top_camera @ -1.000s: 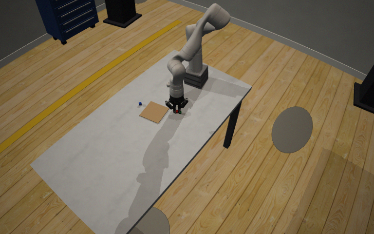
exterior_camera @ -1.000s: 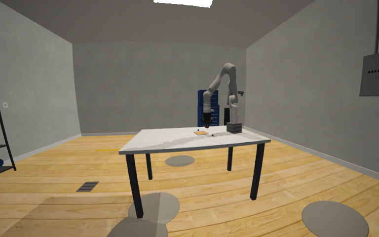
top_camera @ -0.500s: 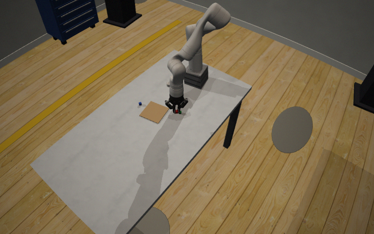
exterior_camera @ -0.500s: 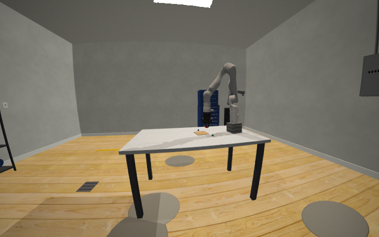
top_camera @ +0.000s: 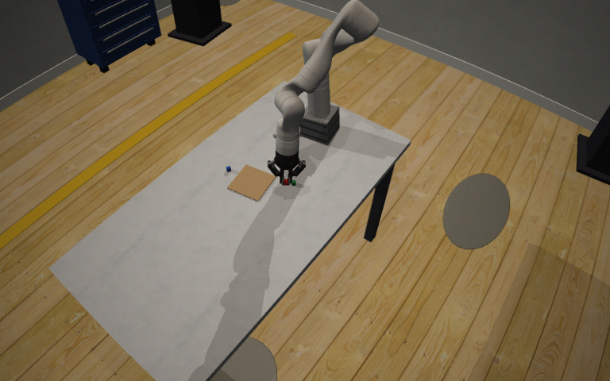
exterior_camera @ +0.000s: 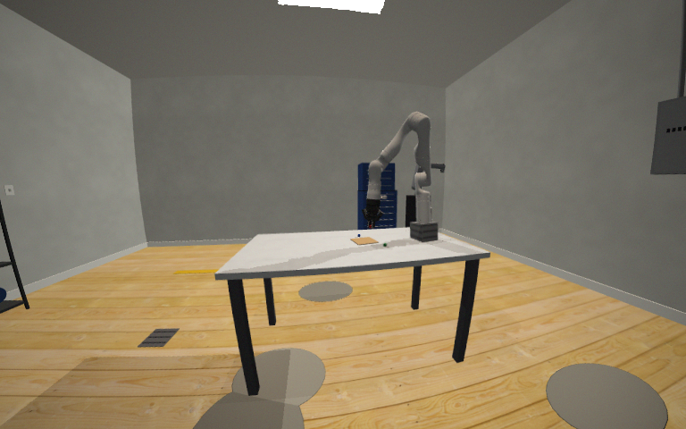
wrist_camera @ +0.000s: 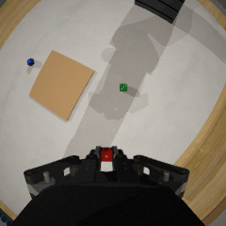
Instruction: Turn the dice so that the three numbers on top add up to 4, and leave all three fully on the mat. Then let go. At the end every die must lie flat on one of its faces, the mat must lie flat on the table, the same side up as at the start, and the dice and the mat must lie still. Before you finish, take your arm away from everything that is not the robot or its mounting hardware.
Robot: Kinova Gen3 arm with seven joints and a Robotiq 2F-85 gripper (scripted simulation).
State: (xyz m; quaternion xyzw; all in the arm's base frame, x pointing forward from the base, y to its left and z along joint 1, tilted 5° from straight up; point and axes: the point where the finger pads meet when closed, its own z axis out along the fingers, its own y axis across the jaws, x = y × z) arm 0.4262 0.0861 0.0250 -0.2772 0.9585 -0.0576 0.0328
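The tan mat is 30 mm behind my hand, 170 mm to the right of it and 140 mm below it. From my hand the other things lie so: blue die 40 mm behind, 290 mm to the right, 140 mm below; then green die 100 mm behind, 30 mm to the right, 140 mm below; then red die 10 mm below.
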